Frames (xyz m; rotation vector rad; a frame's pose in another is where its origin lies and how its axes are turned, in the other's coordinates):
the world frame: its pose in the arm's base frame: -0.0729 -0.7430 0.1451 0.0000 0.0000 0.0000
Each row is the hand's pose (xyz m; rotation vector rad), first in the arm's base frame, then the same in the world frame.
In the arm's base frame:
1: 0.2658 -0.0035 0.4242 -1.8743 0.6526 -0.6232
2: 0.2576 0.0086 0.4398 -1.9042 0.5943 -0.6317
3: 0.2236 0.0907 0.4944 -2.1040 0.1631 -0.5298
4: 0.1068 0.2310 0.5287 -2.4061 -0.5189 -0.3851
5: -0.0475 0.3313 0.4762 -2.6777 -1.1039 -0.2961
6: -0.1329 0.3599 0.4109 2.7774 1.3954 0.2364
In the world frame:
1: 0.3387 0.7395 0.2791 -1.8743 0.6526 -0.6232
2: 0.3305 0.7516 0.2947 -1.9042 0.5943 -0.6317
3: 0.2965 0.8337 0.3493 -2.1040 0.1631 -0.5298
4: 0.1797 0.9740 0.3836 -2.4061 -0.5189 -0.3851
5: 0.0254 1.0743 0.3311 -2.6777 -1.1039 -0.2961
6: -0.0600 1.1029 0.2658 2.7774 1.3954 0.2364

